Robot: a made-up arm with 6 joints. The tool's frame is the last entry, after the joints. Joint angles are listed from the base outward.
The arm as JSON. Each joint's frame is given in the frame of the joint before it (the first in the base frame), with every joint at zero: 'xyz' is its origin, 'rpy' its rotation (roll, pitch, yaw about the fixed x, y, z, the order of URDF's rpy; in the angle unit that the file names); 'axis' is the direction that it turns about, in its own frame. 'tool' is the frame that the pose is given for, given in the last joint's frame.
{
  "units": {
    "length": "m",
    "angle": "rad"
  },
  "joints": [
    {
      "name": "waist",
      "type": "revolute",
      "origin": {
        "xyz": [
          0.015,
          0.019,
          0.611
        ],
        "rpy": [
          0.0,
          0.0,
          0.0
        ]
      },
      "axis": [
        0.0,
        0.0,
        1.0
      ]
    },
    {
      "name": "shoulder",
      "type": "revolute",
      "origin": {
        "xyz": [
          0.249,
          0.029,
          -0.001
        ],
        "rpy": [
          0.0,
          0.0,
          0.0
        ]
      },
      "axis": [
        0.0,
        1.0,
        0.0
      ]
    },
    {
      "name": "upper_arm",
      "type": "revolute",
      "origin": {
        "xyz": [
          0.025,
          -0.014,
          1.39
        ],
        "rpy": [
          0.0,
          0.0,
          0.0
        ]
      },
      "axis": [
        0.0,
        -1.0,
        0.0
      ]
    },
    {
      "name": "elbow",
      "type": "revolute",
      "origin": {
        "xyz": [
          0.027,
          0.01,
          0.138
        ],
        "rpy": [
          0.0,
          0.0,
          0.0
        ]
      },
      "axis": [
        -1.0,
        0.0,
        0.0
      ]
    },
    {
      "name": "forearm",
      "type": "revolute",
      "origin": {
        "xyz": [
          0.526,
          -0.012,
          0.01
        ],
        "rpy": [
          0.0,
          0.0,
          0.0
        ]
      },
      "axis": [
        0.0,
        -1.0,
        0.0
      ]
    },
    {
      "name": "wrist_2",
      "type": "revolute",
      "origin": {
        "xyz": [
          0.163,
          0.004,
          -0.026
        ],
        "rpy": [
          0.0,
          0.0,
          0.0
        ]
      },
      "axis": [
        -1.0,
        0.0,
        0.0
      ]
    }
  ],
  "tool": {
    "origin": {
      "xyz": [
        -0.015,
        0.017,
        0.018
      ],
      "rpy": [
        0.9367,
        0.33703,
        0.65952
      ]
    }
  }
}
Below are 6 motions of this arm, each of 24 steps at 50 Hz.
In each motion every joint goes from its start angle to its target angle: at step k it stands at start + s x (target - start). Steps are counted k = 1, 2, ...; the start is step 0. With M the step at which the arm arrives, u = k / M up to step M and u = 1 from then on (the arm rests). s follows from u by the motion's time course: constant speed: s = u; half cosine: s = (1 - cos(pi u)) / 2; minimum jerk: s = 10 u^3 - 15 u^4 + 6 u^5.
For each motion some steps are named. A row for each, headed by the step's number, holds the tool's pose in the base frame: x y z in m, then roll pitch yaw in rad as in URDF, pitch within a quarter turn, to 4 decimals.
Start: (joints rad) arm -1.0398 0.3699 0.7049 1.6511 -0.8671 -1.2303
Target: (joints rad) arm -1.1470 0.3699 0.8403 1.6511 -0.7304 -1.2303
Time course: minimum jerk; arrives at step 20
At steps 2, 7, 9, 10, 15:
2: 0.6197 -1.1680 2.2664 0.6647 0.1858 -1.3789
7: 0.5893 -1.1738 2.2843 0.6636 0.1557 -1.3744
9: 0.5662 -1.1772 2.2977 0.6616 0.1327 -1.3713
10: 0.5536 -1.1787 2.3050 0.6601 0.1202 -1.3698
15: 0.5000 -1.1824 2.3353 0.6506 0.0668 -1.3641

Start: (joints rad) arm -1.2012 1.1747 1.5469 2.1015 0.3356 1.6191
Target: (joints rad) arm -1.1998 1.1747 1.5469 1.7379 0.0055 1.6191
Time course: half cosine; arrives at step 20
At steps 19, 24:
19: 0.7846 -1.9837 1.5036 -2.1207 -0.7601 -1.9378
24: 0.7843 -1.9837 1.5035 -2.1175 -0.7584 -1.9411

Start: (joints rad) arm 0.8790 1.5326 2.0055 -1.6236 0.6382 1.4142
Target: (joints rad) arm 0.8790 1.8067 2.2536 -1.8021 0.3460 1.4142
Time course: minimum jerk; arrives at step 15
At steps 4, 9, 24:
4: 1.4436 1.6861 1.0375 1.0886 -0.2358 0.9900
9: 1.4216 1.6963 0.8178 1.1043 -0.2449 1.1764
24: 1.3982 1.6891 0.6965 1.1116 -0.2586 1.2810

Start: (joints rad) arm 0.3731 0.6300 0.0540 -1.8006 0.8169 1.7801
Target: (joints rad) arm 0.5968 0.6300 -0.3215 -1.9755 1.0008 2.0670
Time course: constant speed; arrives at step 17
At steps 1, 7, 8, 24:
1: 1.6363 0.6122 1.4328 0.8543 1.1032 0.1525
7: 1.5397 0.7094 1.3468 0.5384 1.3006 -0.0954
8: 1.5219 0.7240 1.3333 0.4380 1.3292 -0.1839
24: 1.3447 0.8329 1.2245 -1.1886 1.3281 -1.6975

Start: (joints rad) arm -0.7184 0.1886 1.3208 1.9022 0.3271 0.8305
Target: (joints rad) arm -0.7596 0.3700 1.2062 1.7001 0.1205 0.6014
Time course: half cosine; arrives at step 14
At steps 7, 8, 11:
7: 0.7426 -0.5892 2.5893 -1.1797 -0.7213 -1.4430
8: 0.7730 -0.6262 2.5715 -1.1612 -0.6661 -1.4337
11: 0.8464 -0.7191 2.5211 -1.1109 -0.5263 -1.4151

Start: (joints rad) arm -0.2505 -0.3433 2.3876 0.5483 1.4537 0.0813
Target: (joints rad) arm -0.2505 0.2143 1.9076 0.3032 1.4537 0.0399
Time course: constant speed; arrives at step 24
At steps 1, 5, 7, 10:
1: -0.7342 0.3282 1.9519 3.0866 0.0827 1.9077
5: -0.6047 0.2895 2.0911 -3.0290 0.0151 1.9323
7: -0.5326 0.2681 2.1555 -2.9466 -0.0211 1.9426
10: -0.4155 0.2338 2.2443 -2.8248 -0.0781 1.9553

